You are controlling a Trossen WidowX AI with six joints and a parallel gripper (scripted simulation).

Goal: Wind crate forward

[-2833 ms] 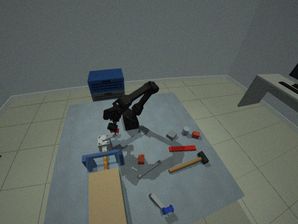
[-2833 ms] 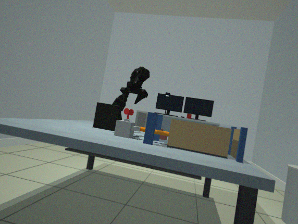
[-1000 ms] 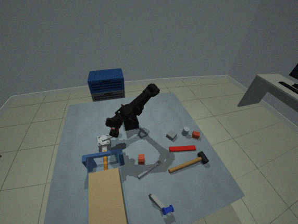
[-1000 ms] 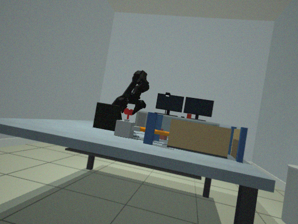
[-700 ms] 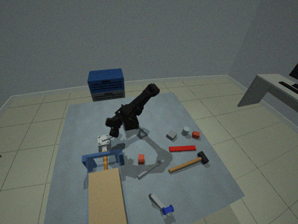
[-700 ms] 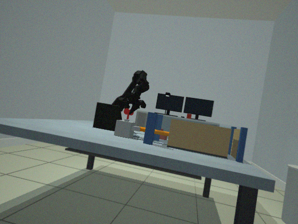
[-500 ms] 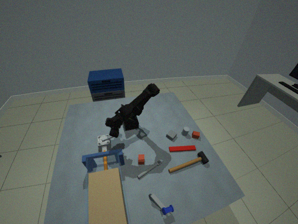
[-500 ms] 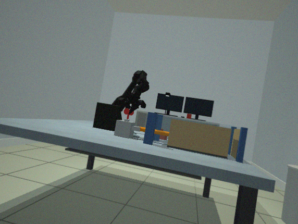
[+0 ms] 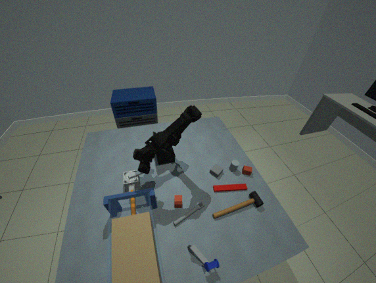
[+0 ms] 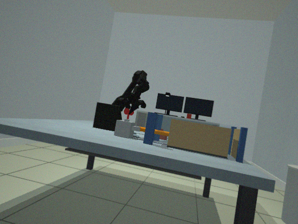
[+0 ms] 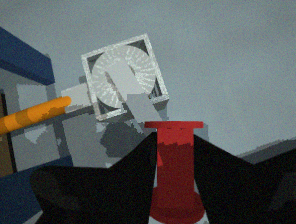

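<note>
Now: the grey winch 10 mm ahead of my gripper tip, 90 mm to the right of it and 100 mm below it. Round my gripper tip: red-knobbed winch handle (10 mm ahead, 20 mm to the right, 30 mm below); then clear-panelled cubby (430 mm ahead, 100 mm to the right, 20 mm below); then red knob (10 mm ahead, 20 mm to the left).
</note>
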